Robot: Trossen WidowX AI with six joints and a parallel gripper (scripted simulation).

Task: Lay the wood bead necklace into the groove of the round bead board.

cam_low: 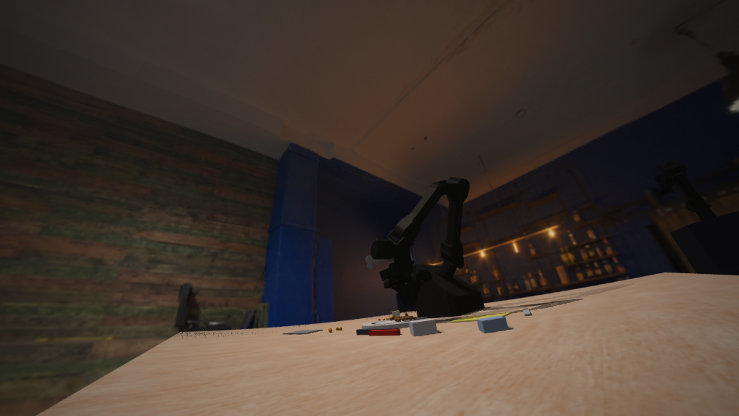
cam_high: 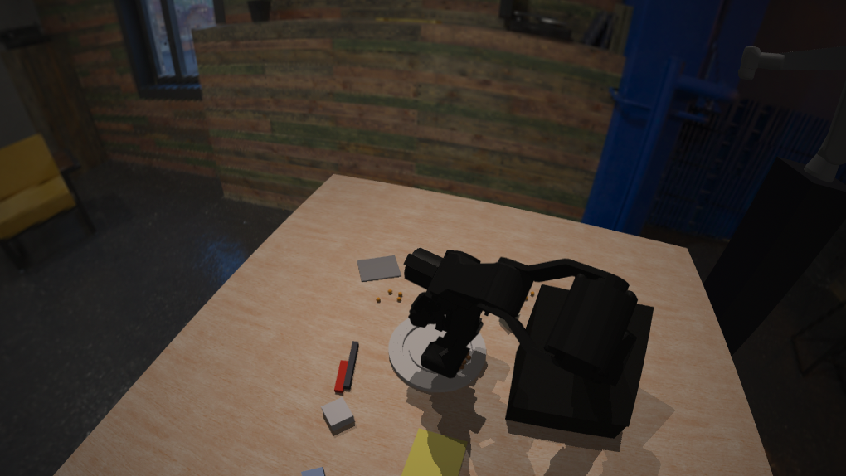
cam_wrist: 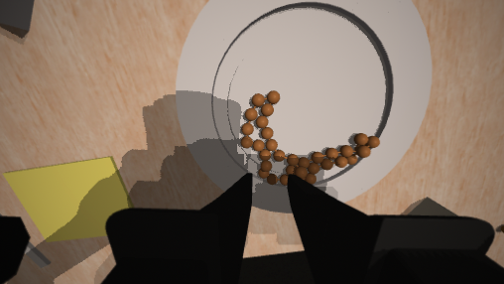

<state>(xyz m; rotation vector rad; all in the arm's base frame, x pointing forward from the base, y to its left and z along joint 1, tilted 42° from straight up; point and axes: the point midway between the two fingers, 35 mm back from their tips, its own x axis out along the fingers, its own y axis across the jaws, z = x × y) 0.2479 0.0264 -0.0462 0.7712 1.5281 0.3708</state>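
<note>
The round white bead board is 40 mm to the right of my gripper tip, 40 mm ahead of it and 30 mm below it. The rest, counted from my gripper tip: dark bar 200 mm ahead, 70 mm to the left, 40 mm below; yellow sheet 210 mm to the left, 40 mm below, 10 mm behind; pale cube 150 mm to the right, 100 mm behind, 30 mm below.
</note>
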